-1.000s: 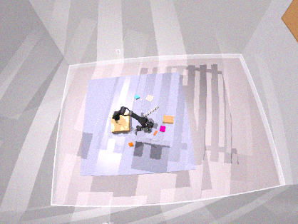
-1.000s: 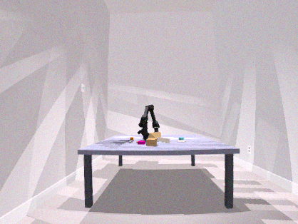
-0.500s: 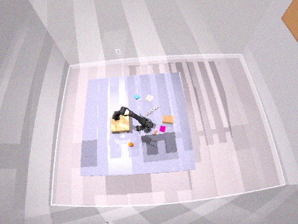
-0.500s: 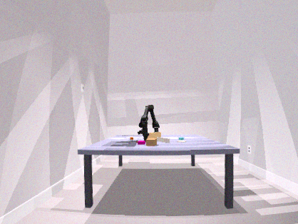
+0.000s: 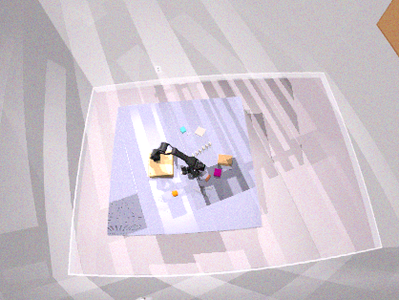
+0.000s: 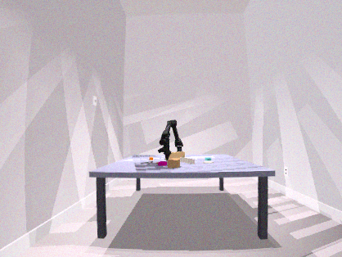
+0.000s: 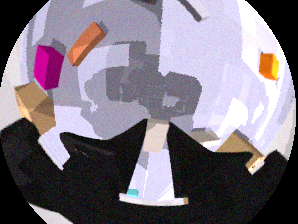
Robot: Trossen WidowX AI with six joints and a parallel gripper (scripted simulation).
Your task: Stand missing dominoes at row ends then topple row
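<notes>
Now: gripper tip 210 mm short of the magenta cube and 60 mm to the left of it. The rest, counted from my gripper tip: flat orange piece 120 mm ahead, 80 mm to the right, 10 mm below; then orange cube 190 mm behind, 160 mm to the right; then tan box 290 mm ahead, 40 mm to the left, 10 mm above.
</notes>
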